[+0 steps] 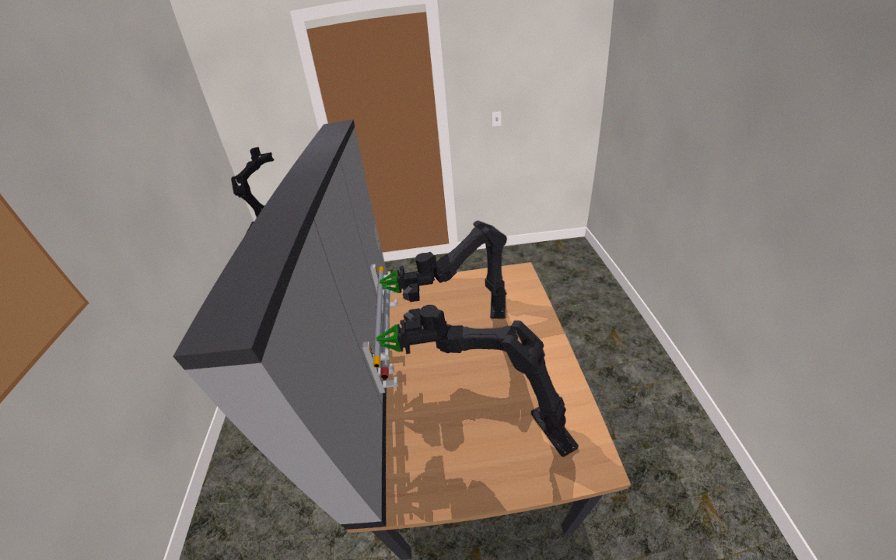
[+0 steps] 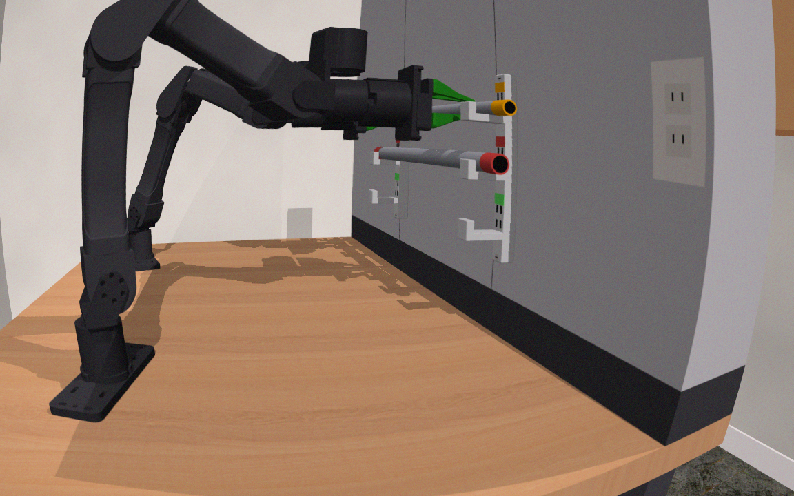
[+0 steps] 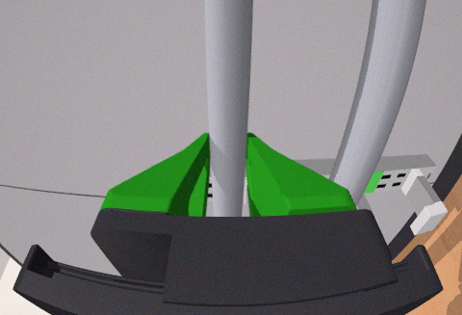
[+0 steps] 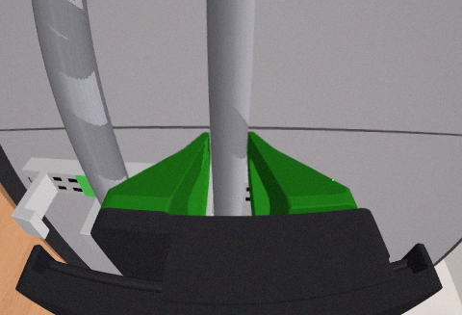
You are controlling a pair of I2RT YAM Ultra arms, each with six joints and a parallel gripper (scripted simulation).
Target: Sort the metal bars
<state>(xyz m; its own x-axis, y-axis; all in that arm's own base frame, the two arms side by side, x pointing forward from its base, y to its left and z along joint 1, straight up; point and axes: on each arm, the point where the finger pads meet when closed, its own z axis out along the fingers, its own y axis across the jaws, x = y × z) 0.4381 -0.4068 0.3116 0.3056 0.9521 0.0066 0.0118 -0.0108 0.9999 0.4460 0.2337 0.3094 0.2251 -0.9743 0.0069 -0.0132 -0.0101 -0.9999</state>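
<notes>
Right now my left hand is 150 mm to the left of the orange-ended bar. Also, from my left hand: grey wall panel 100 mm ahead, 120 mm to the right, 110 mm above; red-ended bar 20 mm behind, 150 mm to the right, 80 mm below; black base strip 30 mm ahead, 110 mm to the right, 280 mm below.
Now: right hand 15 cm to the right of the orange-ended bar and 2 cm short of it. Round my right hand: grey wall panel 18 cm to the left, 12 cm ahead, 12 cm above; then red-ended bar 14 cm to the left, 7 cm below, 1 cm ahead; then black base strip 28 cm below, 18 cm to the left, 6 cm ahead.
</notes>
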